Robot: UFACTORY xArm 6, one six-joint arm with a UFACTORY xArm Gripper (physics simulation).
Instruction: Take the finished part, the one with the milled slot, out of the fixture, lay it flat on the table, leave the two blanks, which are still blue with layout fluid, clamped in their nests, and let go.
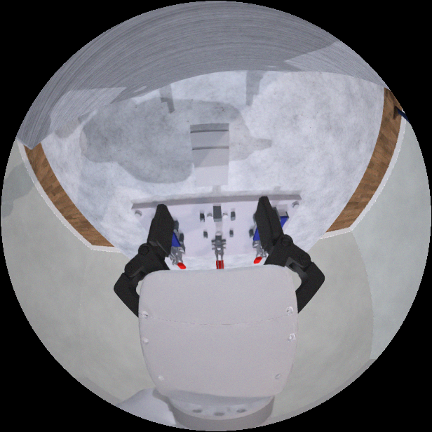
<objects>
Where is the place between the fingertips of my gripper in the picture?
At 212, 209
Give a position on a fixture plate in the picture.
186, 211
</objects>
